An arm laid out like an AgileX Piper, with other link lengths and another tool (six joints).
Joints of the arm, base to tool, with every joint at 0 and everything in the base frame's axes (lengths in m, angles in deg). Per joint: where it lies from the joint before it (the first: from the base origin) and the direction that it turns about. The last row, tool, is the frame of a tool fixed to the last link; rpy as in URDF.
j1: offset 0 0 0.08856 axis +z
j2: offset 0 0 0 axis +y
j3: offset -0.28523 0 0.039 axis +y
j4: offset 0.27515 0 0.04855 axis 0.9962 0 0.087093
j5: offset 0 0 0 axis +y
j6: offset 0.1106 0 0.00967 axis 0.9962 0 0.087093
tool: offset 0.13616 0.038 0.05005 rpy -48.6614 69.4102 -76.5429
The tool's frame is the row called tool.
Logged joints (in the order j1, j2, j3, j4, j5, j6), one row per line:
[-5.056 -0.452 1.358 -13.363 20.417 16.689]
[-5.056 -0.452 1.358 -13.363 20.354 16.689]
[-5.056 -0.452 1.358 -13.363 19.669 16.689]
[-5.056 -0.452 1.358 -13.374 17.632 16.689]
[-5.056 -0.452 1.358 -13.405 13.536 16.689]
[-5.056 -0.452 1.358 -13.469 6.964 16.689]
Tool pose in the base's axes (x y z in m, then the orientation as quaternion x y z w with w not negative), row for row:
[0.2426 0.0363 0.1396 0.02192 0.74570 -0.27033 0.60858]
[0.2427 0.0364 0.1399 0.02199 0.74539 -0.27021 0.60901]
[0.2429 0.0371 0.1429 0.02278 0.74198 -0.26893 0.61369]
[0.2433 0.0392 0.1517 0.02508 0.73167 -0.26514 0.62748]
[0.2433 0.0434 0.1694 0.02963 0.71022 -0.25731 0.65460]
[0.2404 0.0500 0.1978 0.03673 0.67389 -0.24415 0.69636]
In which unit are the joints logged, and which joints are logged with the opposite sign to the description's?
The joints are logged in degrees. Opposite sign: j1.
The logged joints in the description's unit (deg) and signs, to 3 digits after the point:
[5.056 -0.452 1.358 -13.363 20.417 16.689]
[5.056 -0.452 1.358 -13.363 20.354 16.689]
[5.056 -0.452 1.358 -13.363 19.669 16.689]
[5.056 -0.452 1.358 -13.374 17.632 16.689]
[5.056 -0.452 1.358 -13.405 13.536 16.689]
[5.056 -0.452 1.358 -13.469 6.964 16.689]

